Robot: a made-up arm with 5 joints.
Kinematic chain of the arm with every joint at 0, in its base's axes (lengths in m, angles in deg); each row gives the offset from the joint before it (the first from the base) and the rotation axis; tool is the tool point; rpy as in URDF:
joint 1: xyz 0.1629 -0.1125 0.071 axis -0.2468 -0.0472 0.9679
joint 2: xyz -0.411 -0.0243 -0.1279 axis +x
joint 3: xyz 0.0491 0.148 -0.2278 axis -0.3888 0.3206 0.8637
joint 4: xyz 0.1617 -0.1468 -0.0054 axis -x
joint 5: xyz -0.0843 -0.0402 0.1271 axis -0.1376 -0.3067 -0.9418
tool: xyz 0.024 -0.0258 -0.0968 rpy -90 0 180
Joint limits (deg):
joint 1: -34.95..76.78
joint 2: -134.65..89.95
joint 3: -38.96..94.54
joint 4: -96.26..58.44
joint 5: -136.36..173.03
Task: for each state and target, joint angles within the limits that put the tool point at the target. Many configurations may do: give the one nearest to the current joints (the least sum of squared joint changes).
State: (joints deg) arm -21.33 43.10 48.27 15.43 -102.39
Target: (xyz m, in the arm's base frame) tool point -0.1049 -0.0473 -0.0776
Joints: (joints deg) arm 18.26 75.13 32.97 29.39 -108.23
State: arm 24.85 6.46 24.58 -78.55 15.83
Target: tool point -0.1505 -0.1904 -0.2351
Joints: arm 50.70 65.42 5.58 -94.97 14.66
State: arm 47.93 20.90 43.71 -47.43 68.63
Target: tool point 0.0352 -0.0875 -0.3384
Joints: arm 20.80 6.70 75.60 -55.67 64.73
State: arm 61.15 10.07 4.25 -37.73 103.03
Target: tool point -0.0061 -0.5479 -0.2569
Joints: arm 38.43 -10.26 -22.07 -24.21 108.58
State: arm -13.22 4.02 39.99 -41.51 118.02
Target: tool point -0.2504 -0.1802 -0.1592
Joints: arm -29.27 -46.60 -1.68 -32.23 122.40
